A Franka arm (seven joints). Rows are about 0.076 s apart.
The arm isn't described. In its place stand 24 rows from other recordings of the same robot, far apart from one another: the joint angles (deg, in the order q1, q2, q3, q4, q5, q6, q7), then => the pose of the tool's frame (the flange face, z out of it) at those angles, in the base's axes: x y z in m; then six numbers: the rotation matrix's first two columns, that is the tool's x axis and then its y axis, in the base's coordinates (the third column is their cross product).
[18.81 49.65 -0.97 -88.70 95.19 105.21 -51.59] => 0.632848 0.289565 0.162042 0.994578 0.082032 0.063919 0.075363 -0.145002 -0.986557
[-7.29 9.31 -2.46 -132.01 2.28 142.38 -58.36] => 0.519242 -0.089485 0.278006 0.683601 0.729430 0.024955 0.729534 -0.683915 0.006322
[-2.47 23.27 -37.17 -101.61 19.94 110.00 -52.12] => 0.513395 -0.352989 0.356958 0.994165 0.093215 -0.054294 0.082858 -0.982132 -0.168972
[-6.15 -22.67 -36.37 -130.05 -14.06 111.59 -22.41] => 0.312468 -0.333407 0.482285 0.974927 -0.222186 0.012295 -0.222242 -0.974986 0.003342
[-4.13 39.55 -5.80 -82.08 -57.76 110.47 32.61] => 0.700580 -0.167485 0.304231 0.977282 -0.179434 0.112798 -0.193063 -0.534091 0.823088
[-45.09 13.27 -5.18 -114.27 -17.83 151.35 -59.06] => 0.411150 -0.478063 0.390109 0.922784 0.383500 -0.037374 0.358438 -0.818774 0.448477
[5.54 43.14 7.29 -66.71 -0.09 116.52 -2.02] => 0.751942 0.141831 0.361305 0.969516 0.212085 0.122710 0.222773 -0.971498 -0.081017
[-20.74 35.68 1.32 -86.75 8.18 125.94 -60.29] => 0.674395 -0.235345 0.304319 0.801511 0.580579 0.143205 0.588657 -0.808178 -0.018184
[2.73 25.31 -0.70 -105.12 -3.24 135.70 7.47] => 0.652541 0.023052 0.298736 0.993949 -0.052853 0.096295 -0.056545 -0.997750 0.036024
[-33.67 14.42 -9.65 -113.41 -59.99 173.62 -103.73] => 0.505258 -0.377756 0.406125 -0.272676 0.596858 -0.754591 0.841472 0.528198 0.113717
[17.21 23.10 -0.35 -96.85 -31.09 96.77 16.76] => 0.607085 0.132609 0.350124 0.960640 0.093834 -0.261468 0.227806 -0.804750 0.548163
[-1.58 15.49 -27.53 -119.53 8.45 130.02 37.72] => 0.505118 -0.271149 0.304691 0.311850 -0.949646 -0.030364 -0.948758 -0.312957 0.043766
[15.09 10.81 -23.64 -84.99 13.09 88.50 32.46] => 0.601004 -0.043706 0.563528 0.743998 -0.644800 -0.175214 -0.662549 -0.745888 -0.068406
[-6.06 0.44 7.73 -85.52 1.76 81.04 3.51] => 0.540304 0.019098 0.643651 0.995799 -0.027324 -0.087395 -0.029732 -0.999210 -0.026368
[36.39 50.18 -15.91 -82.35 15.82 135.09 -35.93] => 0.668310 0.295771 0.187236 0.618602 0.782929 0.065976 0.781507 -0.621793 0.051197
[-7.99 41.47 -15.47 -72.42 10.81 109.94 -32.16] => 0.698059 -0.235459 0.334457 0.988776 0.144204 -0.039088 0.143487 -0.989438 -0.020586
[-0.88 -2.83 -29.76 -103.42 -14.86 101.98 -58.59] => 0.460992 -0.304872 0.557021 0.848696 0.494254 -0.188223 0.520280 -0.844154 0.129278
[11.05 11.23 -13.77 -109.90 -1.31 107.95 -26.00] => 0.574355 -0.024360 0.377943 0.888947 0.396550 -0.229176 0.398820 -0.916225 -0.038394
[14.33 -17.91 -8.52 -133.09 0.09 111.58 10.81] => 0.443424 0.042748 0.456463 0.994252 -0.077739 -0.073615 -0.080391 -0.996191 -0.033771
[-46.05 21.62 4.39 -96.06 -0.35 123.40 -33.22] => 0.496595 -0.449281 0.393995 0.984247 -0.147985 0.096741 -0.152055 -0.987712 0.036109
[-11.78 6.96 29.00 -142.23 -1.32 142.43 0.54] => 0.441970 0.141320 0.239675 0.946653 0.305691 -0.101990 0.302510 -0.952050 -0.045697
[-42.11 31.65 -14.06 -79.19 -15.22 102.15 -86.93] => 0.395306 -0.572346 0.394741 0.729021 0.572552 -0.375117 0.569917 -0.811252 -0.130633
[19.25 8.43 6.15 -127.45 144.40 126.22 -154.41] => 0.504825 0.261001 0.339120 0.009965 -0.057969 0.998269 0.802412 -0.595250 -0.042576
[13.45 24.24 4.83 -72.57 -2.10 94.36 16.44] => 0.649477 0.198804 0.513724 0.998822 0.028682 -0.039142 0.029228 -0.999482 0.013451
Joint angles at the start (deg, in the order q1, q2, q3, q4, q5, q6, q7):
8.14, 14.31, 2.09, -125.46, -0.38, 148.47, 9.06
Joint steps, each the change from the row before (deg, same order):
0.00, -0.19, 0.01, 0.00, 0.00, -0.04, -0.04
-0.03, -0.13, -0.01, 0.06, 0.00, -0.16, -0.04
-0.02, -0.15, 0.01, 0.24, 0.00, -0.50, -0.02
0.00, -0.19, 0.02, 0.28, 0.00, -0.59, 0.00
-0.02, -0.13, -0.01, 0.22, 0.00, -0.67, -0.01
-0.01, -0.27, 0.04, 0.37, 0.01, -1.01, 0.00
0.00, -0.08, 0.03, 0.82, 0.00, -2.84, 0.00
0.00, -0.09, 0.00, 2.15, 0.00, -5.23, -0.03
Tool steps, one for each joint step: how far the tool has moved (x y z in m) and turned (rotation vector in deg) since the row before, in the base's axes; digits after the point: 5 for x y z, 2 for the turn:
0.00007, 0.00011, 0.00183, 0.02, -0.15, 0.05
0.00026, -0.00037, 0.00144, -0.01, -0.03, 0.00
0.00069, 0.00000, 0.00234, -0.03, 0.11, 0.01
0.00073, 0.00031, 0.00288, -0.03, 0.12, 0.02
0.00030, -0.00027, 0.00171, -0.07, 0.31, -0.02
0.00054, 0.00036, 0.00363, -0.06, 0.36, 0.02
-0.00014, 0.00022, 0.00187, -0.35, 1.91, 0.03
0.00277, 0.00035, 0.00804, -0.56, 2.94, 0.03

